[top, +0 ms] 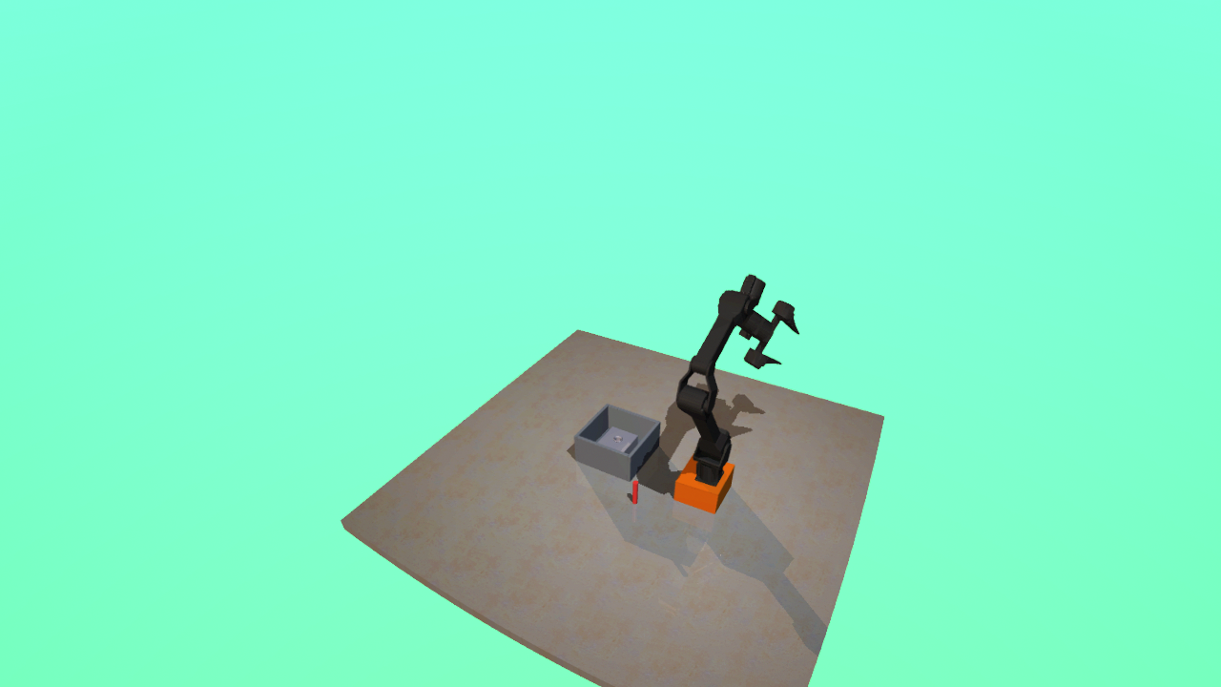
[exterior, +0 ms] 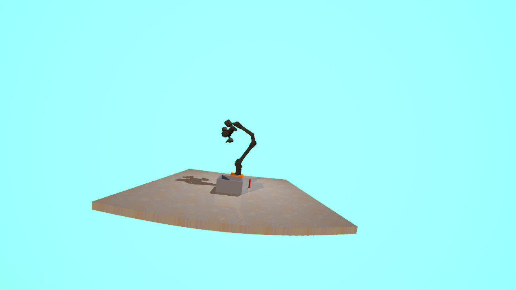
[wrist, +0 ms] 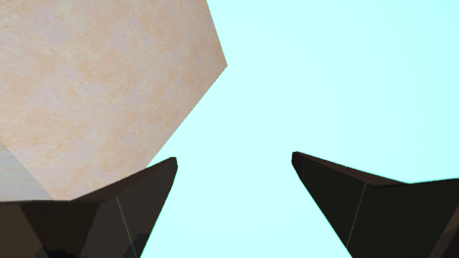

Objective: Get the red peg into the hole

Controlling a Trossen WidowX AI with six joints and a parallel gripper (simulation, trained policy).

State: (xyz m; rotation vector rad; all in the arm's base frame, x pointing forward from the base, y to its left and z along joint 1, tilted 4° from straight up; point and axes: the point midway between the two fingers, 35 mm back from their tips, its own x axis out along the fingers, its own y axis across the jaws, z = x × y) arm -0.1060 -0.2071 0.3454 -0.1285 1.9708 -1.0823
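Right now the red peg is 38 cm below my gripper tip, 32 cm to the left of it and 28 cm ahead of it. From my gripper tip the other things lie so: pale plate 43 cm ahead, 38 cm below, 16 cm to the left; grey box 43 cm ahead, 40 cm below, 16 cm to the left.
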